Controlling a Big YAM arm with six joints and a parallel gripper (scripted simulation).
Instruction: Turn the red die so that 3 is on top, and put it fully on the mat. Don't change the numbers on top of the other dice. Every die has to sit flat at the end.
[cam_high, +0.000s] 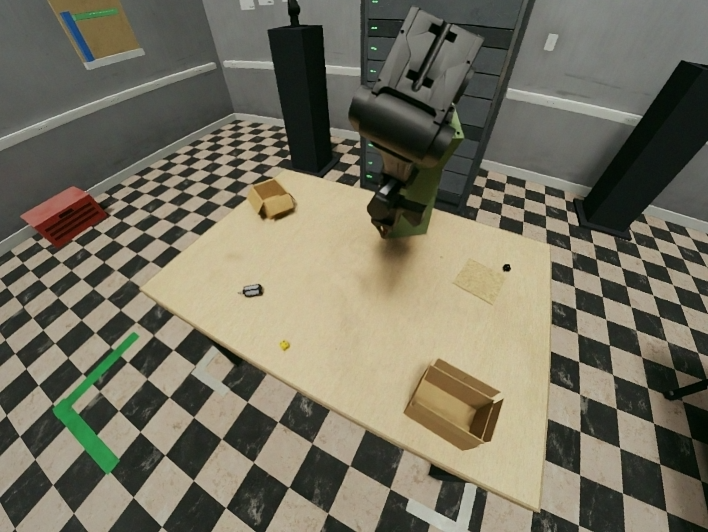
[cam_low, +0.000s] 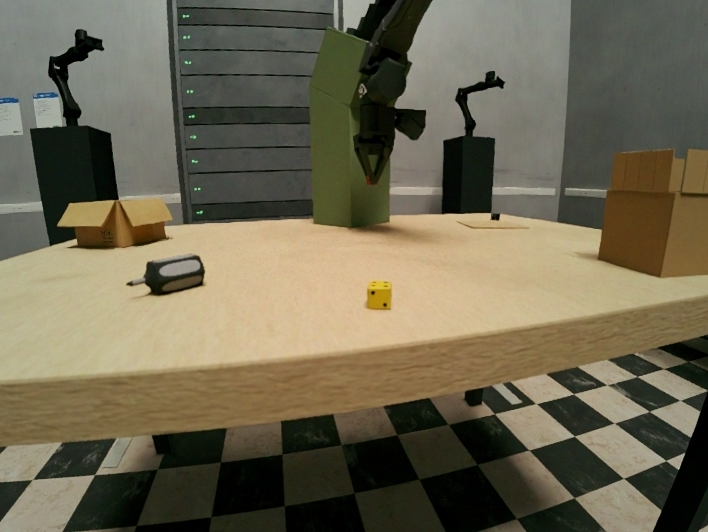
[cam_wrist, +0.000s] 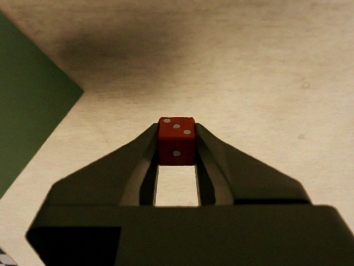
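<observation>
Right now my hand is 40 mm past the tan mat, 340 mm to the right of it and 110 mm above it. From my hand the other things lie so: yellow die 420 mm ahead, 130 mm to the right, 100 mm below; then black die 120 mm behind, 420 mm to the left, 100 mm below; then red die right at my hand.
</observation>
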